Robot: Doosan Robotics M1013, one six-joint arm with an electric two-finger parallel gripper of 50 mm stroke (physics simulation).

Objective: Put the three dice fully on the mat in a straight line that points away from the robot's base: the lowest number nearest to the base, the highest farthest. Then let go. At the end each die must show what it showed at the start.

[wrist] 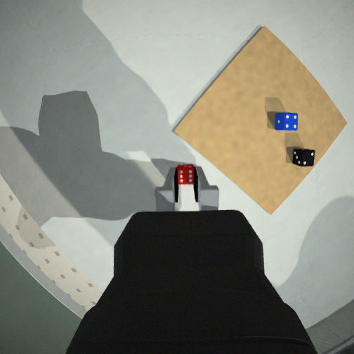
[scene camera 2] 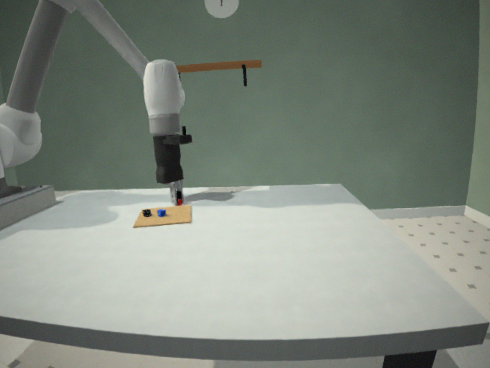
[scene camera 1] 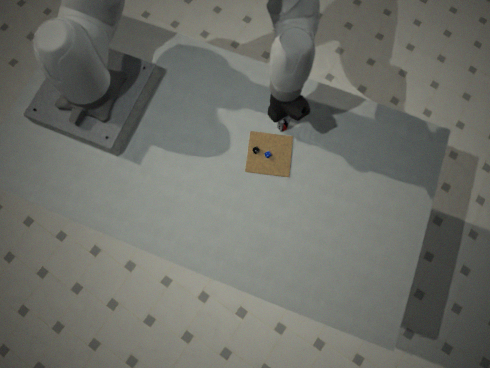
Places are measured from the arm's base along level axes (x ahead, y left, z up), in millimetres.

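Pixels of known places: gripper, between the fingertips: [scene camera 2: 177,202] [scene camera 1: 282,127]; arm's base, origin of its link: [scene camera 1: 92,91].
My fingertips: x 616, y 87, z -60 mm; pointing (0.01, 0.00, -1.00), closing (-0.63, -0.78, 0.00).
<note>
Ahead of a thing's pixels: the offset from my fingertips to its top centre. Level surfaces: height alone.
My gripper [scene camera 1: 283,124] [scene camera 2: 177,197] [wrist: 185,177] is shut on the red die {dx +3, dy -3, dz +11 mm} [scene camera 1: 284,128] [scene camera 2: 179,202] [wrist: 186,174], just outside the mat, at or very near table height. The red die shows two rows of white pips in the wrist view. The tan square mat {dx -16, dy -101, dz -2 mm} [scene camera 1: 280,167] [scene camera 2: 177,216] [wrist: 230,110] bears the other two dice. The black die {dx -60, dy -106, dz +14 mm} [scene camera 1: 256,150] [scene camera 2: 146,213] [wrist: 303,157] is nearer the base, its top number hard to read. The blue die {dx -19, dy -109, dz +14 mm} [scene camera 1: 268,155] [scene camera 2: 161,213] [wrist: 286,121] is a little farther out, with pips at its top corners.
The robot's base plate [scene camera 1: 112,131] stands on the pale table {dz -6 mm} [scene camera 1: 200,210] [scene camera 2: 250,270], left of the mat in scene camera 1. The black and blue dice are close together, with a small gap. Arm shadows cross the table around the gripper.
</note>
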